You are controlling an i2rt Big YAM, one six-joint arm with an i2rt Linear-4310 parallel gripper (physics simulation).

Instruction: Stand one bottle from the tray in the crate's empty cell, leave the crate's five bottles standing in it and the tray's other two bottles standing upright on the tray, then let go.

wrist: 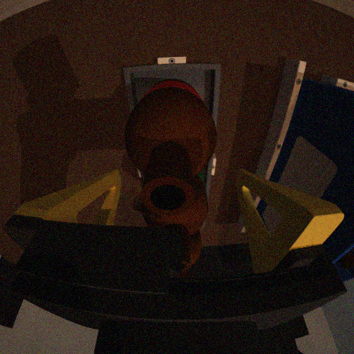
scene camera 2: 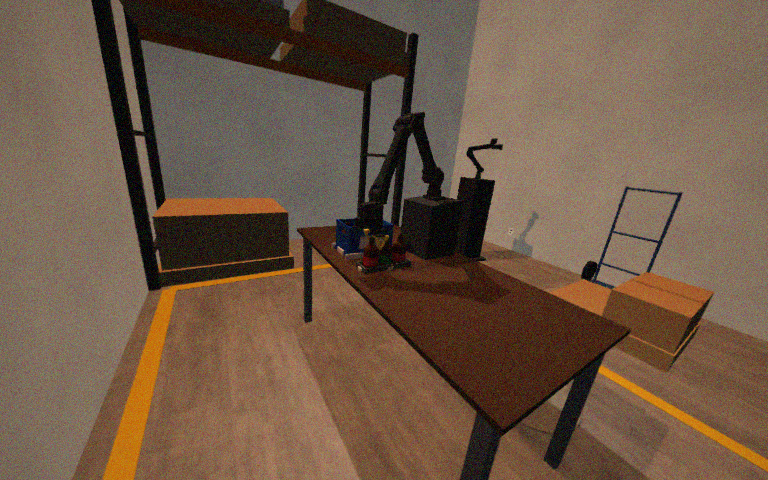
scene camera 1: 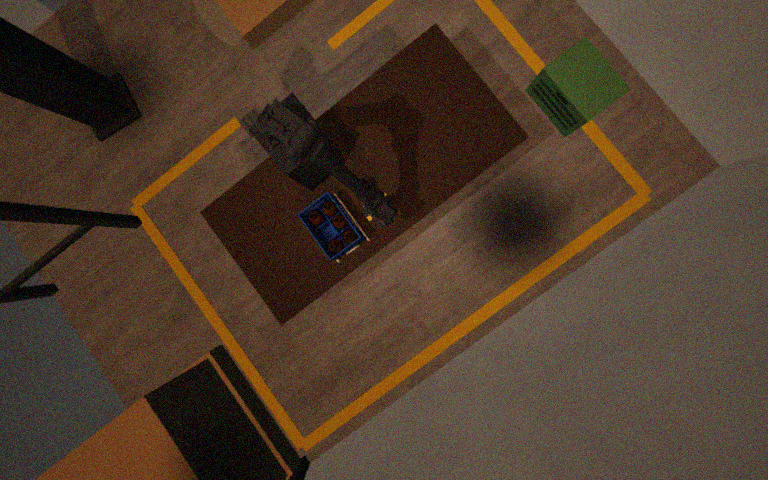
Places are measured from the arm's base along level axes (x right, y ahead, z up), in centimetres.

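Pixels of known places: gripper, fingertip midpoint: [scene camera 2: 375, 246]; arm's base, link origin: [scene camera 2: 433, 198].
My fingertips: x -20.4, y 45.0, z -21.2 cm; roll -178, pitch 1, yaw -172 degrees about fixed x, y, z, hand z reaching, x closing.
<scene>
For each thing: its top centre in the pictures, then the offset to it from my fingertips. Level surfaces: height alone.
- red-labelled bottle, top centre: [scene camera 2: 372, 238] dx -0.9, dy +2.2, dz +4.8 cm
- blue crate, top centre: [scene camera 1: 328, 225] [scene camera 2: 365, 221] dx +24.4, dy -3.1, dz +6.3 cm
- dark brown table, surface height: dz -11.2 cm
My gripper [scene camera 1: 377, 206] [scene camera 2: 374, 235] [wrist: 178, 175] is open and points down over the tray. A brown bottle [wrist: 170, 125] stands upright on the grey tray [wrist: 216, 100], its neck in the gap between the yellow fingers with space on both sides. The other tray bottles overlap behind it in the wrist view. In scene camera 2 a red-labelled bottle [scene camera 2: 369, 255] and another red-labelled one [scene camera 2: 399, 253] stand upright, with green between them. The blue crate [scene camera 1: 314, 235] [scene camera 2: 348, 237] [wrist: 325, 110] stands beside the tray. Its bottles stand in it, and one cell in a row's middle is empty.
The dark brown table [scene camera 1: 453, 101] [scene camera 2: 498, 350] carries the crate and tray near one end. A pale strip [wrist: 290, 115] runs along the crate's tray side. The arm's black pedestal [scene camera 2: 427, 229] stands beside the table. A large rack [scene camera 2: 410, 84] stands beyond.
</scene>
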